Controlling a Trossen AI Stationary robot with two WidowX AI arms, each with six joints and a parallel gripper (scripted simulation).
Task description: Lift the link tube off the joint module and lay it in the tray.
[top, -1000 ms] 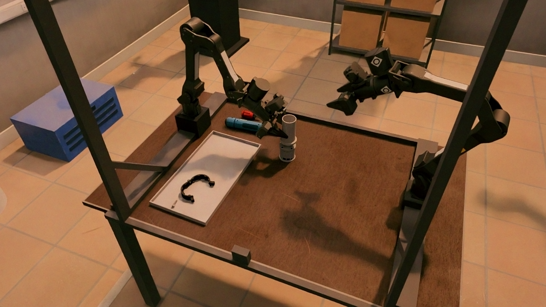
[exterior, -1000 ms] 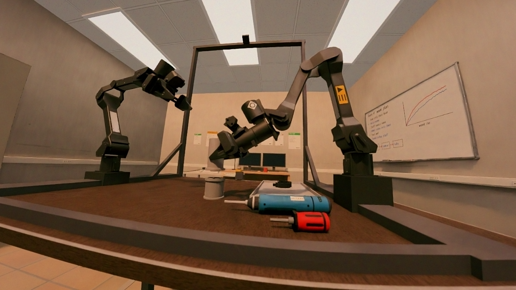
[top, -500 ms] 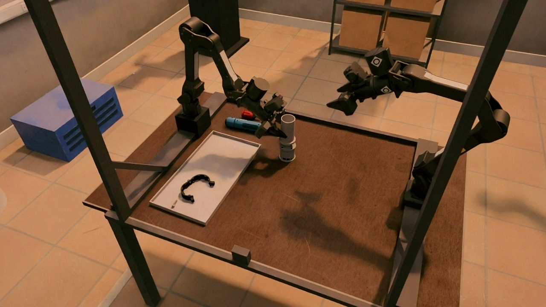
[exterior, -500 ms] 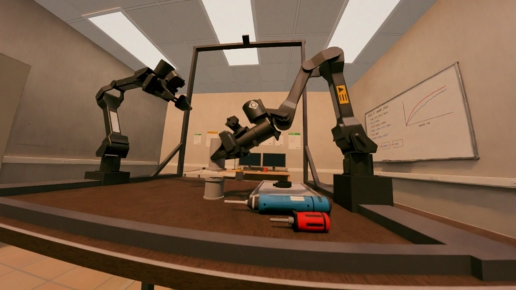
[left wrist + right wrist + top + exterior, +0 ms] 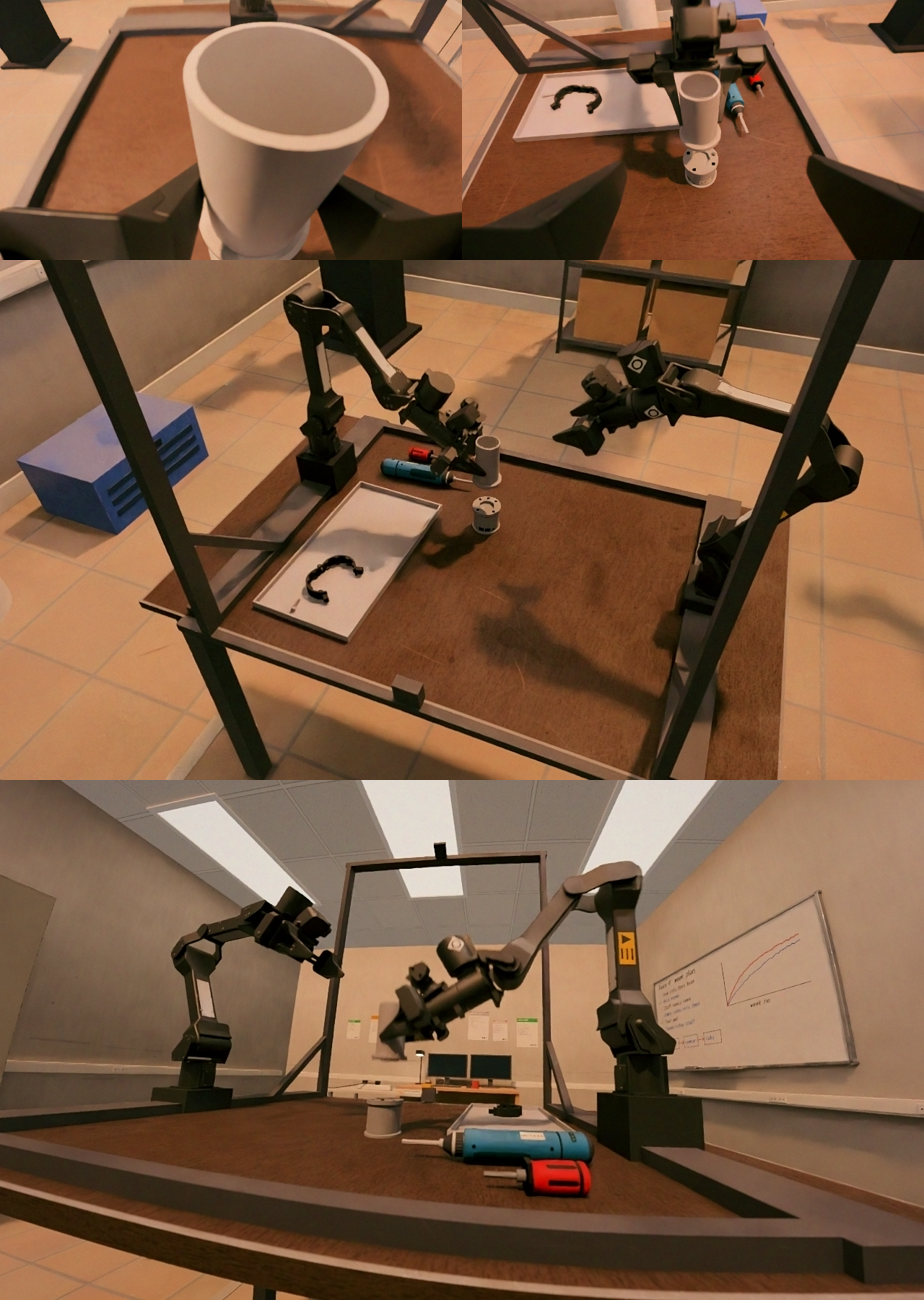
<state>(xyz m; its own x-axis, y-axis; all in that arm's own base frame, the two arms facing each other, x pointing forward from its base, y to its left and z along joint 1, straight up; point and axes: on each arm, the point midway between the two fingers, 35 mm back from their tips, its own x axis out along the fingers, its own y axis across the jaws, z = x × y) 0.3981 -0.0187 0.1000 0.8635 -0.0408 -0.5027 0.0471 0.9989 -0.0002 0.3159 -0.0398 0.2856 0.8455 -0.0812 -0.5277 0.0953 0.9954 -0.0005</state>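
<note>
My left hand is 21 cm past the white tray, 19 cm to the right of it and 18 cm above it. Also, from my left hand: link tube (1 cm ahead, 2 cm to the right); then joint module (2 cm to the right, 16 cm below); then small pin (39 cm behind, 21 cm to the left, 18 cm below).
</note>
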